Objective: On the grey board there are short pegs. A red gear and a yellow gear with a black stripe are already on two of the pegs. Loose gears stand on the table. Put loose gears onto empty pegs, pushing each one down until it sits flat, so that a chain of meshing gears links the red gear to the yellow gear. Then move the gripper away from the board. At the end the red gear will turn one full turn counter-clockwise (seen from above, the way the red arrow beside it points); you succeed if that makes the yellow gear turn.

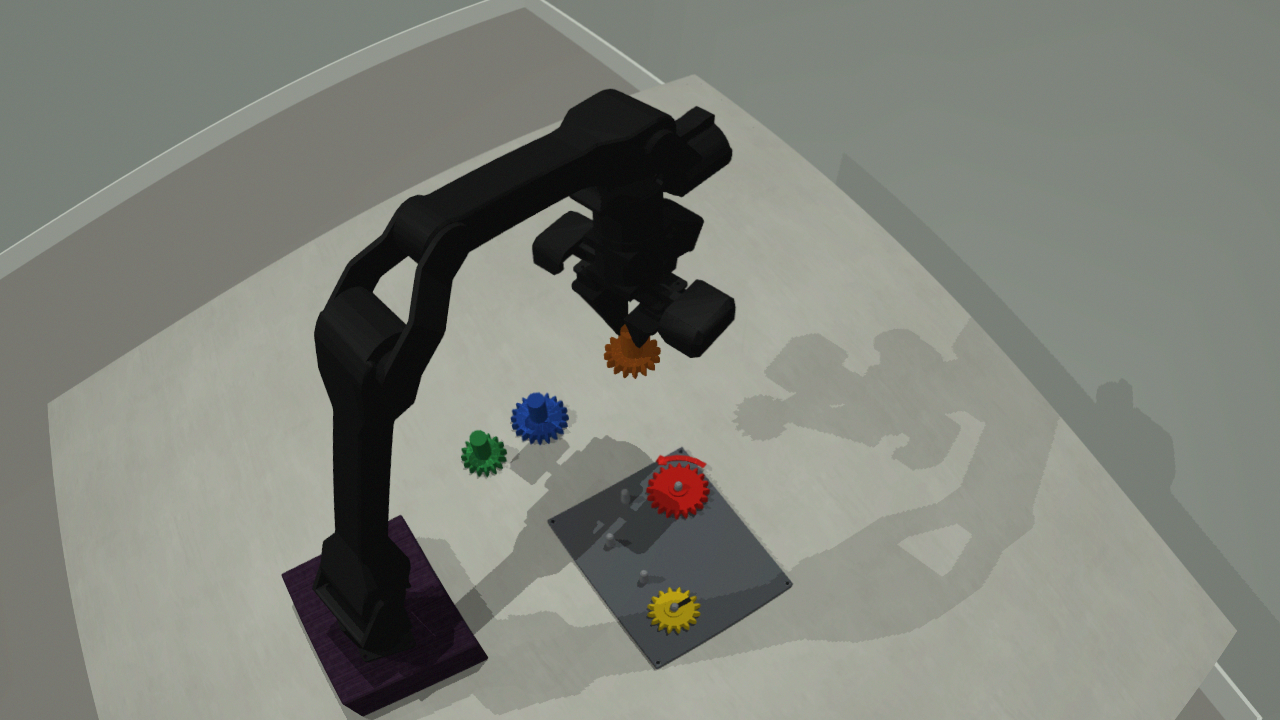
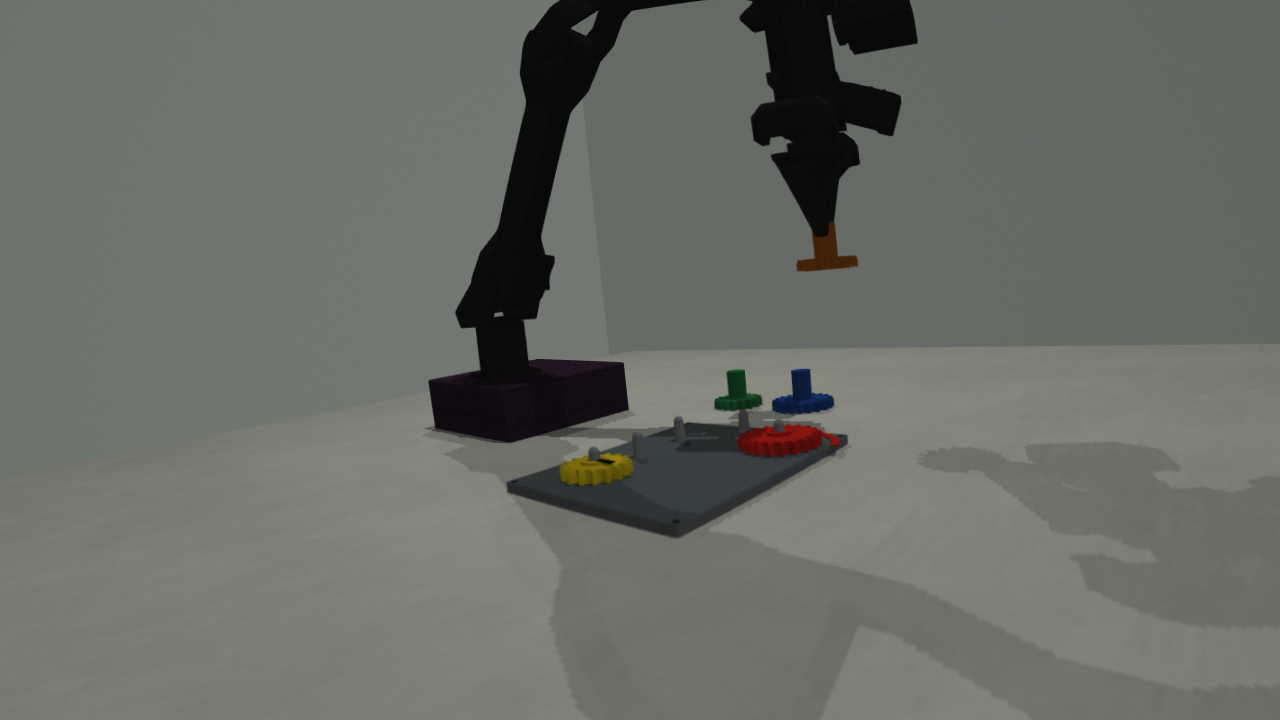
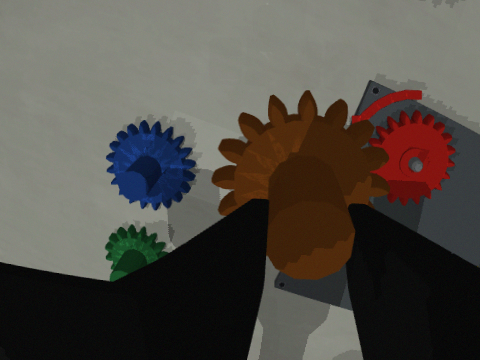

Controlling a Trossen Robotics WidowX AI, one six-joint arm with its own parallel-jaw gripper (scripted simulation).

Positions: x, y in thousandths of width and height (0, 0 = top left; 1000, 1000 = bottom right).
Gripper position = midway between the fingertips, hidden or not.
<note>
My gripper (image 1: 493, 470) holds an orange gear (image 1: 486, 492). Also in view: a blue gear (image 1: 421, 580), a green gear (image 1: 378, 631) and a red gear (image 1: 541, 688).
The orange gear shows as well in image 2 (image 2: 645, 345) and in image 3 (image 3: 647, 468). The blue gear is seen too in image 2 (image 2: 627, 558) and in image 3 (image 3: 311, 462). The green gear is seen too in image 2 (image 2: 576, 553) and in image 3 (image 3: 270, 699).
</note>
